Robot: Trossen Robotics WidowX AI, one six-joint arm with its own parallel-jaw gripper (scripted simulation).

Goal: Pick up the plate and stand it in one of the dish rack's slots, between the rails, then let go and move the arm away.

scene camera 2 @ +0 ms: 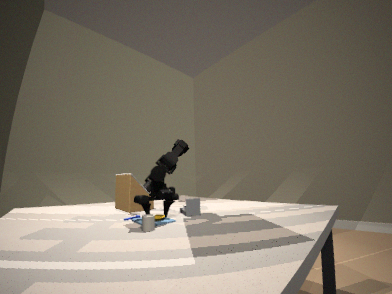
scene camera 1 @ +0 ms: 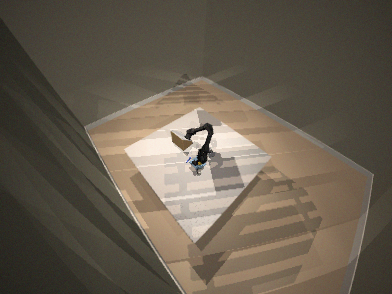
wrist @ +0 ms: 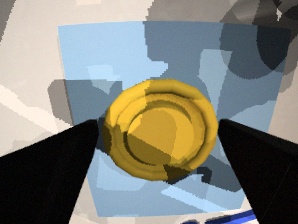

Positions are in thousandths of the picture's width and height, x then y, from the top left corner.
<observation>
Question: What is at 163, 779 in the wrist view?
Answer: My gripper.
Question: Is my gripper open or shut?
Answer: Open.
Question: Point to a yellow plate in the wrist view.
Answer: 539, 578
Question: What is my gripper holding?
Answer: Nothing.
</observation>
